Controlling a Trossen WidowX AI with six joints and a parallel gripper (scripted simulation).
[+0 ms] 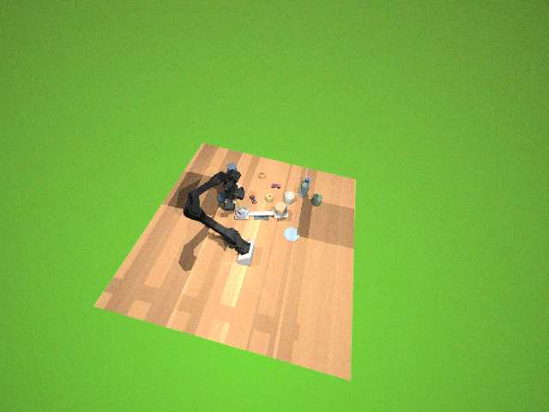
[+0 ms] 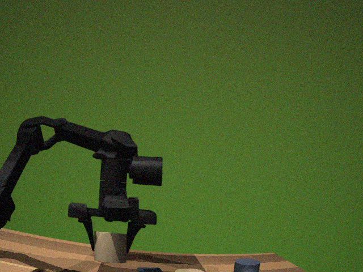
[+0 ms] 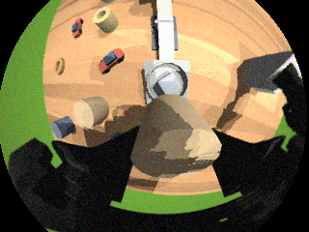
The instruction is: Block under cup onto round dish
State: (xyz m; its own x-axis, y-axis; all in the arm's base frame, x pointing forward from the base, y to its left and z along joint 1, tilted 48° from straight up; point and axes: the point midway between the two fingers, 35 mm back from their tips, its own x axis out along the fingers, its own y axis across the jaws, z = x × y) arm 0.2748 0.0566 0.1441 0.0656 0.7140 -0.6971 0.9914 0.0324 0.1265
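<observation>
The grey block is 7 cm below my gripper tip and 6 cm to the right of it. Round my gripper tip: blue block 11 cm to the left, 10 cm ahead, 9 cm below; then grey balance 19 cm to the right, 7 cm below, 2 cm ahead; then tan holed cylinder 22 cm to the right, 16 cm ahead, 9 cm below.
</observation>
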